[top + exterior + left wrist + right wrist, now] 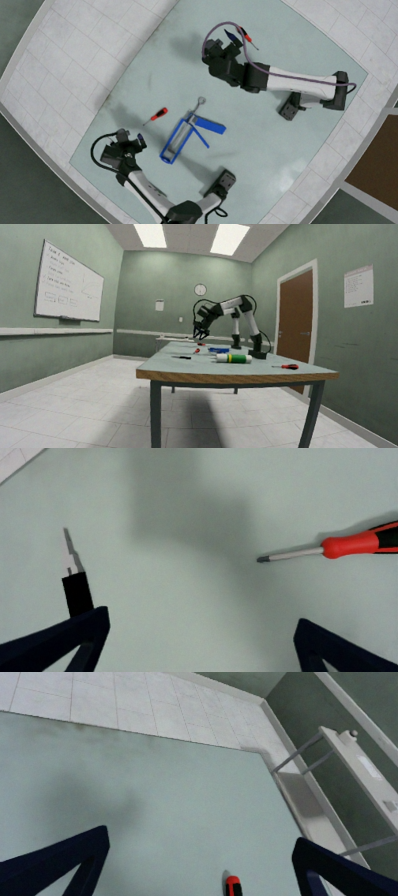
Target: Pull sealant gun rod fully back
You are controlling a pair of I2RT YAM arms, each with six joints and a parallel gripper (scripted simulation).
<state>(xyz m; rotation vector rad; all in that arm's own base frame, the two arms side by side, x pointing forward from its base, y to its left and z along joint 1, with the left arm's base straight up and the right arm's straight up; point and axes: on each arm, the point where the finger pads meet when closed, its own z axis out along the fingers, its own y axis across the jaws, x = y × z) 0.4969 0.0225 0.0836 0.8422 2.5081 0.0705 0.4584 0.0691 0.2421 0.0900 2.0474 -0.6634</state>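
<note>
The thumb plate lies 14 cm behind my left hand, 27 cm to the right of it and 11 cm below it. Round my left hand: black-handled tool: 11 cm ahead, 15 cm to the left, 12 cm below; grey rod: 16 cm behind, 21 cm to the right, 11 cm below; white sealant tube: 20 cm behind, 20 cm to the left, 10 cm below.
</note>
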